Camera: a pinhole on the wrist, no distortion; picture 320 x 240 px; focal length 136.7 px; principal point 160.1 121.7 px. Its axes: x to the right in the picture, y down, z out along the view. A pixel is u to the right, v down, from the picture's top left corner.
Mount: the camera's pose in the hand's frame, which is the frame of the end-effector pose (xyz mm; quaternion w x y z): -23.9 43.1 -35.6 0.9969 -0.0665 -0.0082 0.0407
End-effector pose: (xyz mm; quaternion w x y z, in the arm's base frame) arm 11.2 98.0 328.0 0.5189 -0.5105 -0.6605 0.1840
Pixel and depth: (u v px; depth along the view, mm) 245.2 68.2 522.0
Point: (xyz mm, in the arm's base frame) -448.7 482.9 326.7
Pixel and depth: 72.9 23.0 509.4
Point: -593.2 -154.4 177.6
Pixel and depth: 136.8 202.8 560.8
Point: -201.2 277.4 -276.0
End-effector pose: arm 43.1 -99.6 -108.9 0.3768 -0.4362 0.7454 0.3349
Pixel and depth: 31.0 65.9 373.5
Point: 341.1 304.3 20.7
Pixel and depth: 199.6 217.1 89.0
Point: -49.9 -13.9 -106.2
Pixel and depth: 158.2 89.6 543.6
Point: 205.1 339.4 -338.4
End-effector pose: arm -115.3 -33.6 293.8 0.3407 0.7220 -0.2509 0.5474
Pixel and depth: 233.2 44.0 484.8
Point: 358.1 -310.0 417.4
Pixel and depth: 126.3 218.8 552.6
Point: -249.5 -703.3 127.9
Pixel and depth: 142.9 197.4 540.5
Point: -163.1 -646.8 181.8
